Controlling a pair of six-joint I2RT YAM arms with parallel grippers.
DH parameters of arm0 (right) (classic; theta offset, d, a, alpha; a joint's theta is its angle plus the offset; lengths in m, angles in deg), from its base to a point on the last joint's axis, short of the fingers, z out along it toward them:
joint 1: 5.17 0.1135 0.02 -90
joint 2: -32.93 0 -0.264 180
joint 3: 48.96 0 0.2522 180
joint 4: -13.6 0 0.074 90
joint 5: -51.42 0 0 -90
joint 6: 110.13 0.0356 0 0
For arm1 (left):
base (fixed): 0 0 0 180
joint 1: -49.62 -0.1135 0.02 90
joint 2: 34.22 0 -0.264 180
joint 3: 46.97 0 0.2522 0
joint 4: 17.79 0 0.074 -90
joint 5: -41.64 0 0 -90
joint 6: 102.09 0.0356 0 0
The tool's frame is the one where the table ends.
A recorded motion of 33 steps. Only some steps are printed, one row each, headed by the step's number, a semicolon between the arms.
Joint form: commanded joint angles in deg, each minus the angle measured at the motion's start. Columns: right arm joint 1, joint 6, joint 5, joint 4, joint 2, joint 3; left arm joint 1, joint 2, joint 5, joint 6, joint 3, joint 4.
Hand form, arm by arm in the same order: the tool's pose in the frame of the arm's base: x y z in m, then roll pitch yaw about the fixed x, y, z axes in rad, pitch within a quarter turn. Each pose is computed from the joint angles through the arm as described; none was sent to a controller.
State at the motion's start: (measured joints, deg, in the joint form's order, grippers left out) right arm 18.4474 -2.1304 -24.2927 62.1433 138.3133 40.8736; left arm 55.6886 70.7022 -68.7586 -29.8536 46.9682 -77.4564
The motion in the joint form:
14: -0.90 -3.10 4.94 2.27 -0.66 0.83; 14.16 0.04 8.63 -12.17 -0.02 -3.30
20: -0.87 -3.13 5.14 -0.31 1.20 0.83; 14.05 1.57 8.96 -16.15 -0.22 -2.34
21: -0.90 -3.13 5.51 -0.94 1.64 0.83; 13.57 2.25 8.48 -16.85 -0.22 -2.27
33: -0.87 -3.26 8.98 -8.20 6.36 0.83; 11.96 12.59 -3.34 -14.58 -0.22 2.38
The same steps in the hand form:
14: 0.3436 0.1566 0.2101 2.7065 0.3402 -3.0056; 0.3406 -0.1333 0.2156 -2.8259 0.1414 -2.9786
20: 0.3503 0.1597 0.2005 2.7000 0.3518 -3.0053; 0.3445 -0.1337 0.2058 -2.8294 0.1113 -2.9100
21: 0.3518 0.1604 0.1983 2.6931 0.3535 -3.0054; 0.3466 -0.1315 0.2017 -2.8273 0.0942 -2.8921
33: 0.3673 0.1692 0.1743 2.6260 0.3837 -2.9994; 0.3657 -0.1341 0.1406 -2.7078 -0.0819 -2.9426

